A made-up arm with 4 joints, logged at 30 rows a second.
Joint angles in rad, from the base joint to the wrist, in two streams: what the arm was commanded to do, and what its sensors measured. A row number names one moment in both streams.
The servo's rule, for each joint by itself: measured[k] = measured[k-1] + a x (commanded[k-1-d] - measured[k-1]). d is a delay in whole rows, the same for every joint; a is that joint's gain. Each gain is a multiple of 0.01, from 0.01 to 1. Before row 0 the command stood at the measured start. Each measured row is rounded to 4 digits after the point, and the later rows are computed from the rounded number. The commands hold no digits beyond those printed.
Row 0, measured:
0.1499, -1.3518, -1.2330, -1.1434
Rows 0 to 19, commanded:
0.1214, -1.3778, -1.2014, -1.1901
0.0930, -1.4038, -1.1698, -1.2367
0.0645, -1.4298, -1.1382, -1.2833
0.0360, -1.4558, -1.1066, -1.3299
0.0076, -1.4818, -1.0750, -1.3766
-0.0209, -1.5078, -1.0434, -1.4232
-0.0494, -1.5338, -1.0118, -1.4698
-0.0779, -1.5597, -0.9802, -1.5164
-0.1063, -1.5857, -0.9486, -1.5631
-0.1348, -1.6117, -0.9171, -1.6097
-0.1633, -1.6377, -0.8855, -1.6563
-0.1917, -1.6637, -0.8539, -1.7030
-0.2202, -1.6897, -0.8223, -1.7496
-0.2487, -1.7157, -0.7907, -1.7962
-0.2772, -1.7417, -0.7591, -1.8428
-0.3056, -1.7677, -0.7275, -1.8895
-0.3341, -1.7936, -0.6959, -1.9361
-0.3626, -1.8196, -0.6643, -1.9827
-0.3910, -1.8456, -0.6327, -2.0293
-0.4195, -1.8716, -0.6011, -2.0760
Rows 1 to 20, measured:
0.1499, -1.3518, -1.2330, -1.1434
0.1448, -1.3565, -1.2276, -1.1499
0.1355, -1.3650, -1.2178, -1.1621
0.1227, -1.3767, -1.2043, -1.1791
0.1071, -1.3909, -1.1877, -1.2002
0.0892, -1.4073, -1.1685, -1.2249
0.0694, -1.4254, -1.1472, -1.2527
0.0480, -1.4449, -1.1242, -1.2831
0.0253, -1.4656, -1.0997, -1.3158
0.0016, -1.4872, -1.0740, -1.3504
-0.0230, -1.5096, -1.0473, -1.3867
-0.0483, -1.5327, -1.0198, -1.4244
-0.0741, -1.5563, -0.9916, -1.4634
-0.1004, -1.5803, -0.9628, -1.5035
-0.1271, -1.6047, -0.9335, -1.5445
-0.1541, -1.6294, -0.9039, -1.5863
-0.1814, -1.6543, -0.8739, -1.6287
-0.2089, -1.6794, -0.8436, -1.6717
-0.2366, -1.7046, -0.8131, -1.7152
-0.2644, -1.7300, -0.7824, -1.7592
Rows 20 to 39, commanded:
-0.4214, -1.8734, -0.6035, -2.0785
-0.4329, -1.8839, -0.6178, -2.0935
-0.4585, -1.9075, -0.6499, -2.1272
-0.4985, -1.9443, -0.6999, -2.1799
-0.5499, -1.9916, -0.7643, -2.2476
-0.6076, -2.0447, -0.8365, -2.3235
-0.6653, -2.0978, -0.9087, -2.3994
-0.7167, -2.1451, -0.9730, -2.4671
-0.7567, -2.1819, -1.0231, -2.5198
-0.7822, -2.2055, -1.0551, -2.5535
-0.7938, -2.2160, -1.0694, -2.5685
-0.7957, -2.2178, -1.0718, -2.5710
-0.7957, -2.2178, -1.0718, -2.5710
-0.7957, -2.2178, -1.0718, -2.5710
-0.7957, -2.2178, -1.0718, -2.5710
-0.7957, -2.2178, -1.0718, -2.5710
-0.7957, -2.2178, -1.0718, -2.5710
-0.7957, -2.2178, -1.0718, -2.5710
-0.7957, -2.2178, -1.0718, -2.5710
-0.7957, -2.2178, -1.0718, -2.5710
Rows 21 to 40, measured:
-0.2923, -1.7555, -0.7516, -1.8036
-0.3155, -1.7767, -0.7264, -1.8421
-0.3366, -1.7960, -0.7079, -1.8773
-0.3585, -1.8161, -0.6980, -1.9123
-0.3837, -1.8392, -0.6983, -1.9498
-0.4136, -1.8666, -0.7095, -1.9915
-0.4485, -1.8987, -0.7311, -2.0380
-0.4875, -1.9345, -0.7613, -2.0886
-0.5288, -1.9724, -0.7973, -2.1416
-0.5698, -2.0101, -0.8357, -2.1945
-0.6080, -2.0453, -0.8730, -2.2448
-0.6414, -2.0760, -0.9064, -2.2901
-0.6692, -2.1015, -0.9345, -2.3294
-0.6920, -2.1224, -0.9578, -2.3632
-0.7107, -2.1396, -0.9772, -2.3923
-0.7260, -2.1537, -0.9933, -2.4173
-0.7385, -2.1652, -1.0066, -2.4388
-0.7488, -2.1747, -1.0177, -2.4573
-0.7572, -2.1825, -1.0269, -2.4732
-0.7641, -2.1889, -1.0345, -2.4869

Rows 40 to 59, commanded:
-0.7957, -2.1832, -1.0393, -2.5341
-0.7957, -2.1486, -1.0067, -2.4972
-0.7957, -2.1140, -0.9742, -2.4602
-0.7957, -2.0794, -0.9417, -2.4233
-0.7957, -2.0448, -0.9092, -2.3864
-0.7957, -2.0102, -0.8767, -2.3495
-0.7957, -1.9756, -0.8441, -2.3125
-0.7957, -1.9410, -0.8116, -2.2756
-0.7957, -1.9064, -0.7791, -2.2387
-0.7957, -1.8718, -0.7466, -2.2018
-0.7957, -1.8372, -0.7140, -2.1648
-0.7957, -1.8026, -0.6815, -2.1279
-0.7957, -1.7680, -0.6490, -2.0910
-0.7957, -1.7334, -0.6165, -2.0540
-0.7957, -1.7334, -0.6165, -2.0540
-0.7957, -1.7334, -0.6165, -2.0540
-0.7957, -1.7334, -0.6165, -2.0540
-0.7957, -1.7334, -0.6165, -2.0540
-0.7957, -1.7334, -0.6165, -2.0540
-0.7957, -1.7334, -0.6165, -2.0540
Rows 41 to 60, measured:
-0.7698, -2.1941, -1.0408, -2.4987
-0.7745, -2.1921, -1.0405, -2.5037
-0.7783, -2.1843, -1.0348, -2.5028
-0.7814, -2.1716, -1.0245, -2.4968
-0.7840, -2.1550, -1.0104, -2.4865
-0.7861, -2.1352, -0.9932, -2.4725
-0.7878, -2.1127, -0.9734, -2.4553
-0.7892, -2.0880, -0.9514, -2.4353
-0.7904, -2.0615, -0.9276, -2.4129
-0.7914, -2.0336, -0.9024, -2.3885
-0.7922, -2.0045, -0.8759, -2.3624
-0.7928, -1.9744, -0.8484, -2.3347
-0.7933, -1.9435, -0.8200, -2.3057
-0.7937, -1.9119, -0.7909, -2.2756
-0.7941, -1.8798, -0.7613, -2.2446
-0.7944, -1.8534, -0.7367, -2.2179
-0.7946, -1.8318, -0.7163, -2.1950
-0.7948, -1.8141, -0.6993, -2.1753
-0.7950, -1.7996, -0.6852, -2.1583
-0.7951, -1.7877, -0.6735, -2.1437

